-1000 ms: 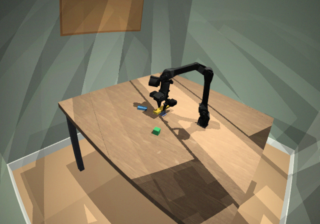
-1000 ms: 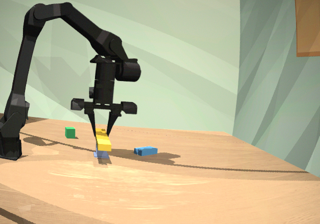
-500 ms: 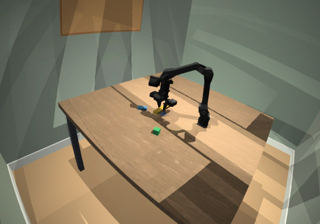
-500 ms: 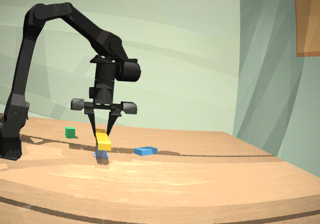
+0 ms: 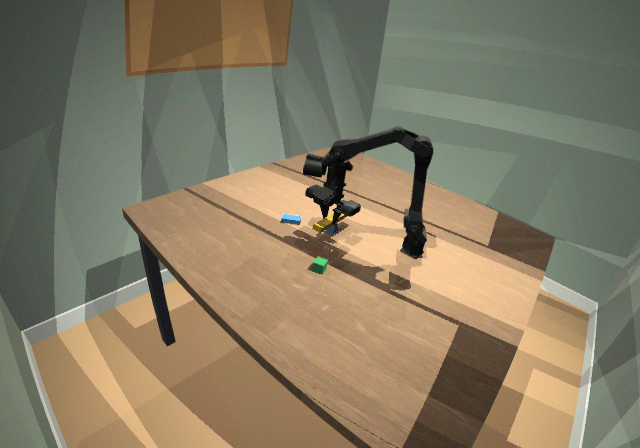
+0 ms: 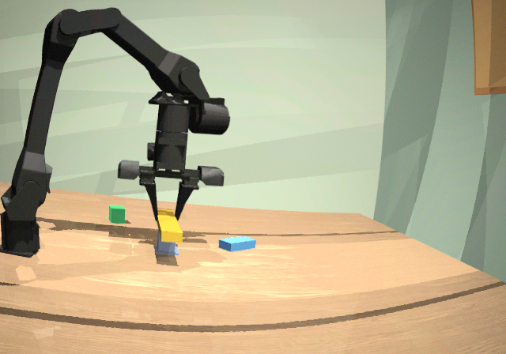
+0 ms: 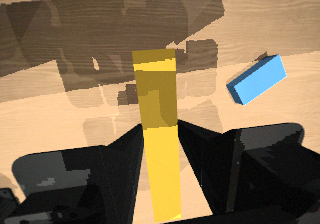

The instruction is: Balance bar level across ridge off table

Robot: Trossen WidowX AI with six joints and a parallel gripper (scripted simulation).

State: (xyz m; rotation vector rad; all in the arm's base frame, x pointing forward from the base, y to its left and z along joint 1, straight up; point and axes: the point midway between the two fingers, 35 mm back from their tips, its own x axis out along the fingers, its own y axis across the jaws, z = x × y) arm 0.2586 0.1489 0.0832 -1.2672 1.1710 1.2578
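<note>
Now: gripper tip 30 mm to the left of the yellow bar. Round my gripper tip: blue block 140 mm ahead, 40 mm to the left, 40 mm below; green cube 170 mm to the left, 110 mm behind, 30 mm below.
</note>
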